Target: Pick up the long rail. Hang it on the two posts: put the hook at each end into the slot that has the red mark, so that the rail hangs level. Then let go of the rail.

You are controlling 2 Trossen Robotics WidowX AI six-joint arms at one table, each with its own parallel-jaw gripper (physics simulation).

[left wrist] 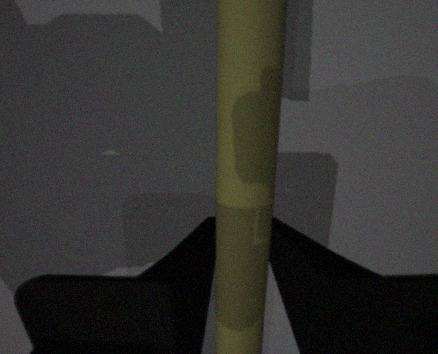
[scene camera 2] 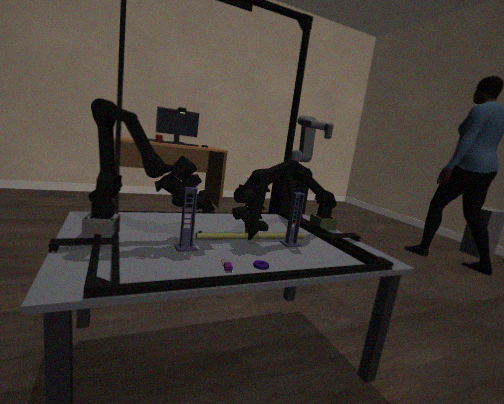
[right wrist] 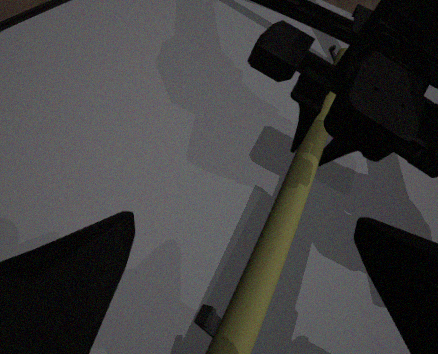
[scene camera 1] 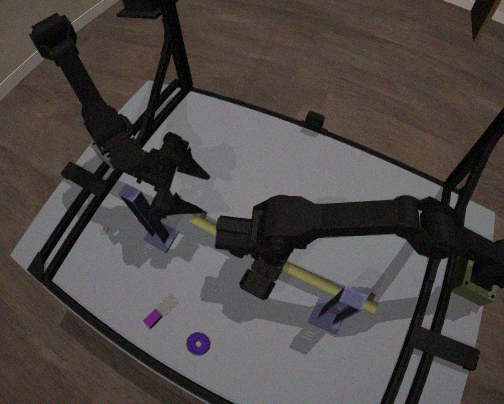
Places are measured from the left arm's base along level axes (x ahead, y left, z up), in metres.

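Pixels of known places: left gripper, fingertip midpoint: [left wrist: 240, 225] [scene camera 2: 248, 238] [right wrist: 304, 157]; right gripper, fingertip midpoint: [scene camera 2: 206, 209] [right wrist: 246, 226] [scene camera 1: 205, 194]; left arm's base at its link origin: [scene camera 2: 323, 216] [scene camera 1: 482, 274]; right arm's base at its link origin: [scene camera 2: 102, 216].
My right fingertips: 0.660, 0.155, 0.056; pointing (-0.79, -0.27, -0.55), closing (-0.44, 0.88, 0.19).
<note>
For each thing: its top centre in the pictures, then the offset to it from my right fingertips, as dx, dy, dz. "pt": a spot on its surface instead.
- long yellow rail at its top centre: [left wrist: 258, 299] [right wrist: 316, 126] [scene camera 1: 283, 260] [scene camera 2: 253, 232] -0.199, +0.023, -0.082
- small dark hook at a spot on its surface: [right wrist: 207, 317] pt +0.018, +0.010, -0.083
- left post at its top centre: [scene camera 1: 129, 192] [scene camera 2: 191, 187] +0.085, +0.107, +0.102
- right post at its top centre: [scene camera 1: 353, 298] [scene camera 2: 298, 193] -0.345, +0.082, +0.102
- magenta block at its top centre: [scene camera 1: 159, 310] [scene camera 2: 227, 260] -0.022, +0.258, -0.098
- purple ring at its top centre: [scene camera 1: 197, 343] [scene camera 2: 261, 263] -0.134, +0.273, -0.105
The long yellow rail [scene camera 1: 315, 281] [scene camera 2: 225, 235] [left wrist: 245, 150] [right wrist: 280, 235] is about level, low over the table and behind both posts in scene camera 2. A small dark hook [right wrist: 207, 317] shows near one end. My left gripper [scene camera 2: 254, 235] [left wrist: 240, 225] [right wrist: 304, 157] is shut on the rail's middle part. My right gripper [scene camera 1: 206, 196] [right wrist: 246, 226] is open and empty above the rail's left end. The left post [scene camera 1: 131, 193] [scene camera 2: 188, 215] has a red mark about midway up. The right post [scene camera 1: 352, 298] [scene camera 2: 296, 215] stands beside the rail's right end; its red mark is faint.
A magenta block [scene camera 1: 152, 318] [scene camera 2: 228, 267] with a pale part and a purple ring [scene camera 1: 190, 345] [scene camera 2: 261, 267] lie on the table in front of the posts. Dark frame beams [scene camera 2: 240, 277] run along the table edges. The left arm hides part of the rail in scene camera 1.
</note>
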